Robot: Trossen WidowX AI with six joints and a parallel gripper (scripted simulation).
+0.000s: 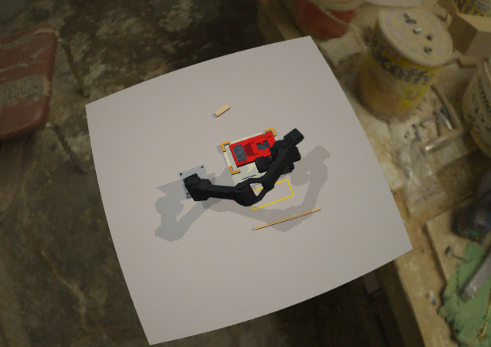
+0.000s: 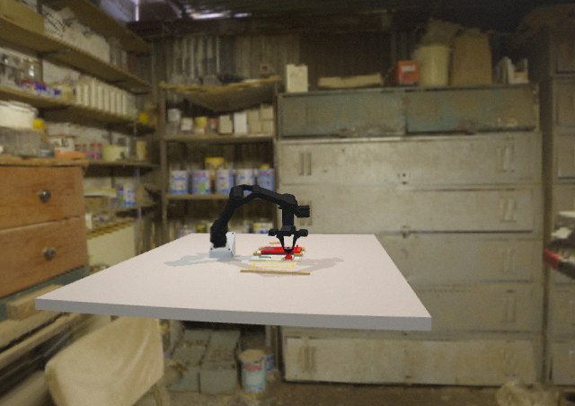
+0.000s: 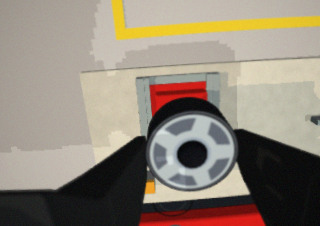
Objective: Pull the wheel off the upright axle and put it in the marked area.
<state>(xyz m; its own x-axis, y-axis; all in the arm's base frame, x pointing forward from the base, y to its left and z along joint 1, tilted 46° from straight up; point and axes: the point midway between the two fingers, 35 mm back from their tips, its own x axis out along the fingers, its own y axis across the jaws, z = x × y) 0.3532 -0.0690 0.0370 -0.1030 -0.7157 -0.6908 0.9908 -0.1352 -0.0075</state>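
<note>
Right now the thin wooden stick is 220 mm to the right of my gripper tip, 50 mm behind it and 40 mm below it. Round my gripper tip: wooden block: 370 mm to the left, 90 mm behind, 40 mm below.
</note>
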